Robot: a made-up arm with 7 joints.
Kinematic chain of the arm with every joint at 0, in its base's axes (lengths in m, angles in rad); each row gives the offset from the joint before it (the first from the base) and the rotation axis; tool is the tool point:
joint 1: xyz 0 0 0.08 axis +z
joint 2: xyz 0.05 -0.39 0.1 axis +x
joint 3: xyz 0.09 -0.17 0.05 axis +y
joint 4: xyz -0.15 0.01 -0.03 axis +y
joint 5: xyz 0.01 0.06 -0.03 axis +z
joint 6: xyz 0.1 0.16 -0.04 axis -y
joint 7: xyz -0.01 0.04 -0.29 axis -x
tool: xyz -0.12 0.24 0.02
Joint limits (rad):
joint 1: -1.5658..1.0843
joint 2: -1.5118..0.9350
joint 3: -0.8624..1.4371
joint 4: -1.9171..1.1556
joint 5: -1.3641..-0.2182
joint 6: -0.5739..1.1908
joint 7: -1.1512..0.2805
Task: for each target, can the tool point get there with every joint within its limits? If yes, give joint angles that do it. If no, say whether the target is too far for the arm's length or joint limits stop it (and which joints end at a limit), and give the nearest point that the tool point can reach.
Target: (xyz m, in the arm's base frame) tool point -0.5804 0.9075 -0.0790
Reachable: no: joint limits stop it (at a limit: joint 1, joint 2, joint 4, joint 5, joint 7) | nearest point -0.5511 0.5702 -0.0122 | short by 0.345 m
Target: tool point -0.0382 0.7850 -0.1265
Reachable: no: joint limits stop it (at a limit: joint 1, joint 2, joint 4, joint 7) | nearest point -0.1333 0.4969 -0.0047 | short by 0.327 m
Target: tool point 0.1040 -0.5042 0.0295
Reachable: yes | joints -0.7407 -1.1378 0.7259 -1.0896 -1.0377 -0.1881 -0.2707
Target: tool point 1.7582 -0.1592 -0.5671
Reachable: no: too far | nearest point 1.0425 -0.0953 -0.1675 | short by 0.822 m
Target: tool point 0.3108 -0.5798 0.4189
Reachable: yes | joints -0.3154 0.3284 0.8725 -1.6570 -0.9408 0.9723 -0.6553
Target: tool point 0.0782 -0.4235 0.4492
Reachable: yes | joints -0.1965 0.1642 -0.5810 -1.1483 -1.1653 0.2248 -0.9679
